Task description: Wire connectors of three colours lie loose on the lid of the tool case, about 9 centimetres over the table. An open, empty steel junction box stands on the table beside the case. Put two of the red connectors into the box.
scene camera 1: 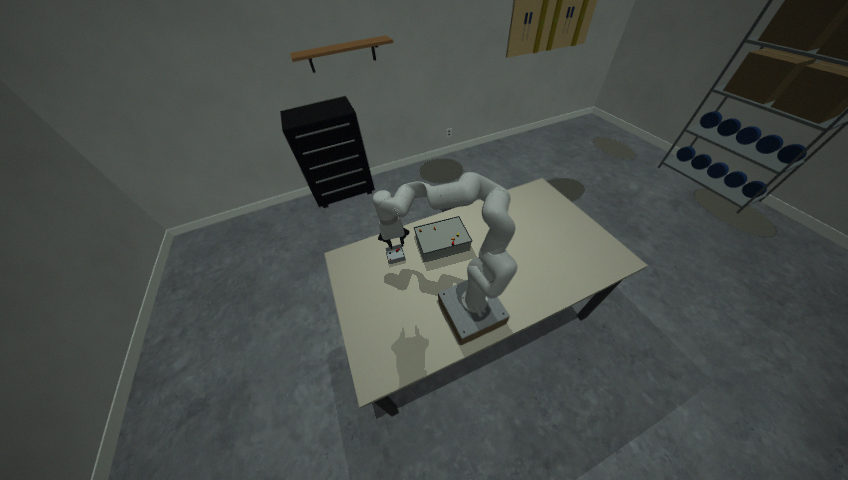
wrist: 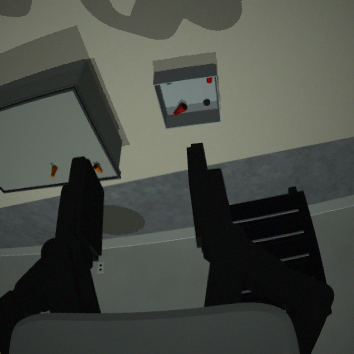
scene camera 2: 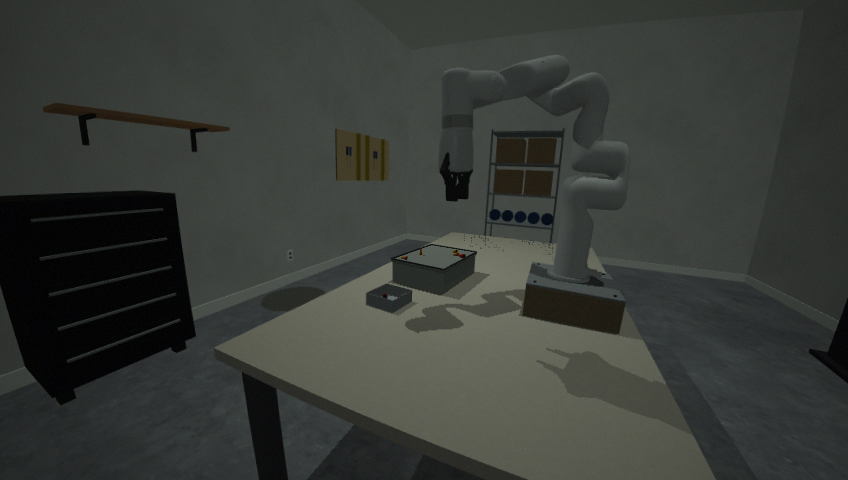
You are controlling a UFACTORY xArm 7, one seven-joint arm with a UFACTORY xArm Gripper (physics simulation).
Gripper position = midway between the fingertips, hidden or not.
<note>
In view: the gripper (scene camera 2: 457,200), a steel junction box (scene camera 2: 397,297) and a tool case (scene camera 2: 437,270).
The gripper is seen too in the wrist view (wrist: 140,167). The steel junction box is seen too in the wrist view (wrist: 188,85). The tool case also shows in scene camera 1 (scene camera 1: 434,244).
</note>
